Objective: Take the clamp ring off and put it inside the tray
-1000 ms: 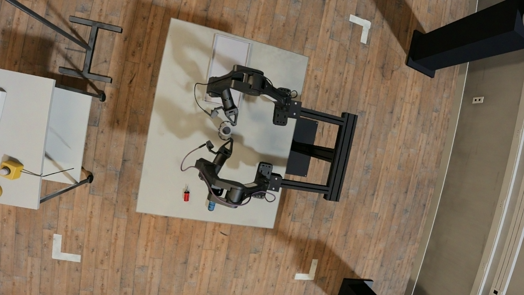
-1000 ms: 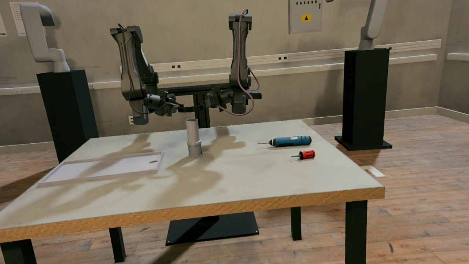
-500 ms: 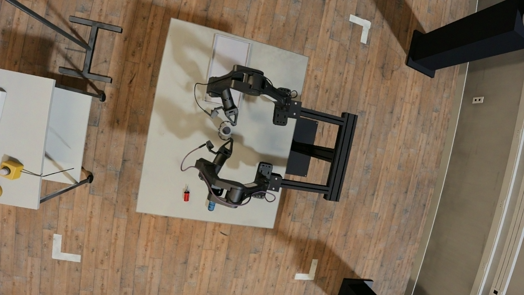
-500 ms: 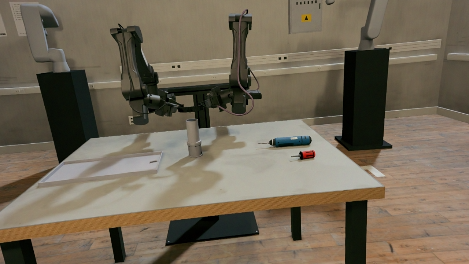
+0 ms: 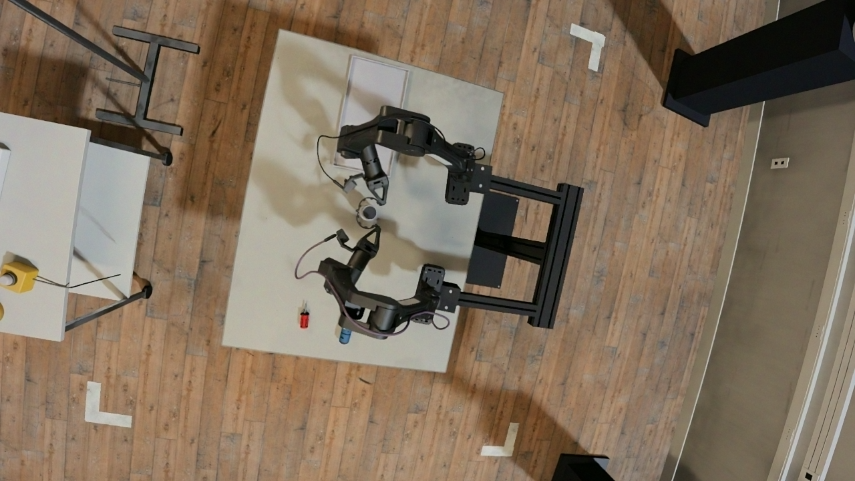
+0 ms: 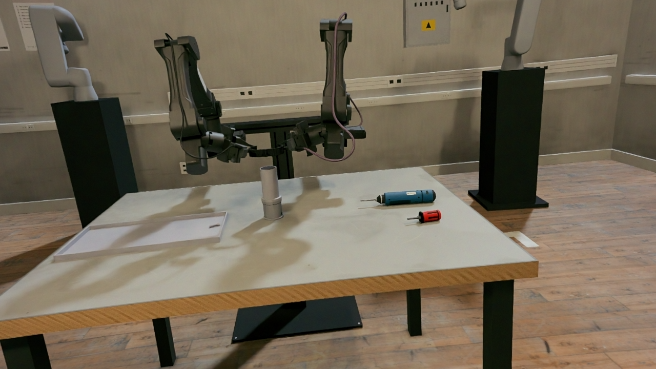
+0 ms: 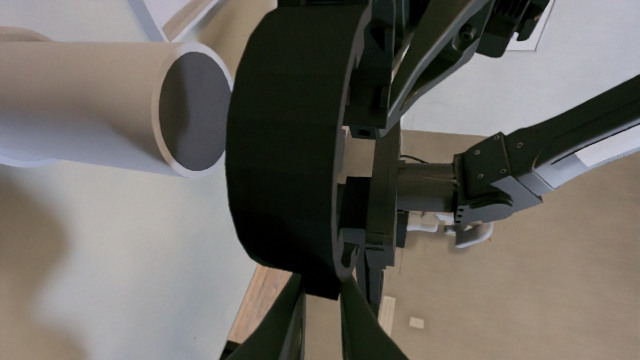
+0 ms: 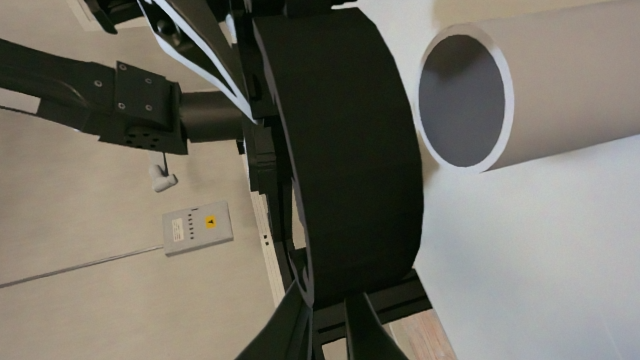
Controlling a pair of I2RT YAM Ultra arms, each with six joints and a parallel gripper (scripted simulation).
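Observation:
Right now my left hand is 5 cm to the left of the black clamp ring and 5 cm short of it. Also, from my left hand: pale link tube 11 cm below, 5 cm to the right, 4 cm ahead; then small screw 21 cm to the right, 21 cm below, 9 cm ahead; then grey joint module 19 cm below, 5 cm to the right, 4 cm ahead.
Right now my right hand is 5 cm to the right of the black clamp ring and 4 cm short of it. The rest, counted from my right hand: pale link tube: 11 cm below, 4 cm to the left, 3 cm ahead; small screw: 21 cm below, 12 cm to the right, 8 cm ahead; grey joint module: 19 cm below, 4 cm to the left, 3 cm ahead.

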